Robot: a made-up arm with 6 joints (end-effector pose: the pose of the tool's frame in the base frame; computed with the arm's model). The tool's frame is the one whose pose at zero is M.
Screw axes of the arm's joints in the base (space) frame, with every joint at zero. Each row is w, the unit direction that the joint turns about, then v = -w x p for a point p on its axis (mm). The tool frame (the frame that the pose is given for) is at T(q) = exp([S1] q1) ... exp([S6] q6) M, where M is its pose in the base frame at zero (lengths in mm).
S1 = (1, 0, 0, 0, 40, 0)
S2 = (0, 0, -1, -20, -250, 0)
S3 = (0, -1, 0, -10, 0, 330)
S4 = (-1, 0, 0, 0, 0, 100)
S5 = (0, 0, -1, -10, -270, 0)
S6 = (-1, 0, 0, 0, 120, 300)
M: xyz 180 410 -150 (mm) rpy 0 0 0 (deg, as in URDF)
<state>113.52 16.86 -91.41 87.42 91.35 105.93</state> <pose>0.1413 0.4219 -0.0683 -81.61 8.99 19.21</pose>
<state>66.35 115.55 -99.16 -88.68 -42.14 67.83</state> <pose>-0.0989 0.1161 -0.4621 107.61 89.43 -101.60</pose>
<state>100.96 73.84 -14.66 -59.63 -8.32 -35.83</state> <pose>0.1902 -0.0558 -0.2721 -131.75 -12.54 92.83</pose>
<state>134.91 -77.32 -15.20 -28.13 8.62 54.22</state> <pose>-0.4841 -0.1458 0.6139 80.09 -72.20 29.18</pose>
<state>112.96 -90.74 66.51 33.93 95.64 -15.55</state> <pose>0.2174 -0.3529 -0.2196 -156.78 -0.71 47.87</pose>
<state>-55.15 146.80 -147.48 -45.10 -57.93 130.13</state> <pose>0.1071 -0.3998 0.1662 4.13 4.39 -64.26</pose>
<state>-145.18 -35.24 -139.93 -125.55 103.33 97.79</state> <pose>-0.9610 -0.1639 -0.1722 -75.96 -14.91 152.99</pose>
